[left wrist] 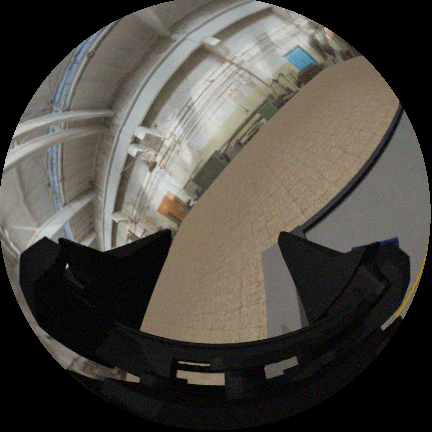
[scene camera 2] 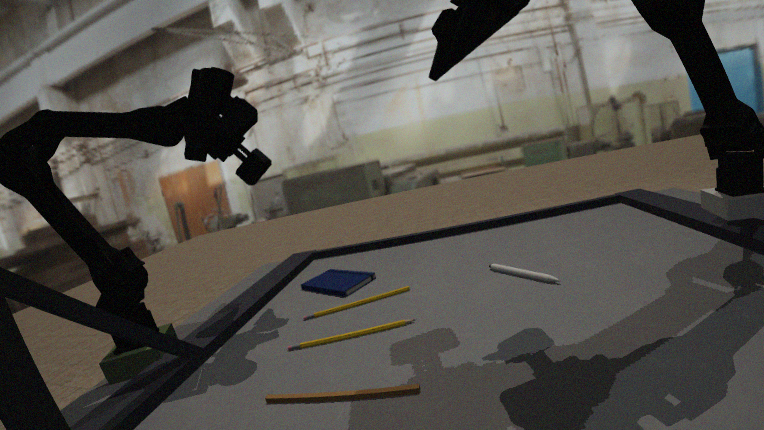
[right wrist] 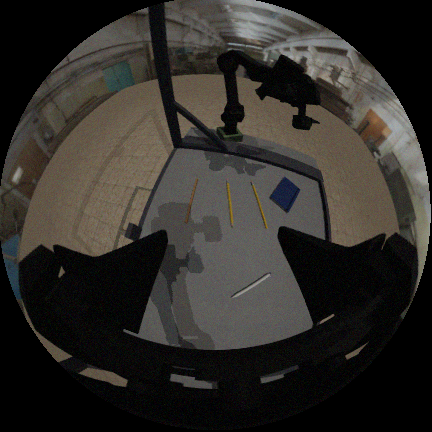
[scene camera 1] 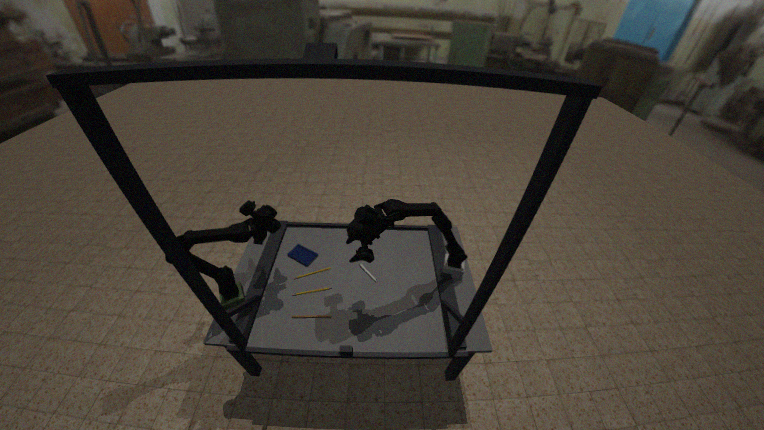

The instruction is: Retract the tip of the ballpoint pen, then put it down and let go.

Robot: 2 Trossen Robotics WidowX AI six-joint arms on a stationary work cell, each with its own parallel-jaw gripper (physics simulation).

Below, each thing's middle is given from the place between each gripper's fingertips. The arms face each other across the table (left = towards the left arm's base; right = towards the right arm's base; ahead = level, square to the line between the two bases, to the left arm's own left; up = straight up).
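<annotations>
With the blue notebook (scene camera 2: pixel 342 283), my left gripper is 14 cm to the left of it, 4 cm past it and 32 cm above it. The green mount (scene camera 2: pixel 117 368) is a good way to the left of my left hand, far behind it and far below it. Going by their middles, of the things named here the blue notebook is the nearest to my left gripper.
Counted from my right hand, the notebook is 23 cm to the left, 29 cm ahead and 31 cm below, whereas the green mount is a little ahead of that hand, far to the left of it and far below it. By its middle, the mount is nearer to my left gripper than to my right hand.
</annotations>
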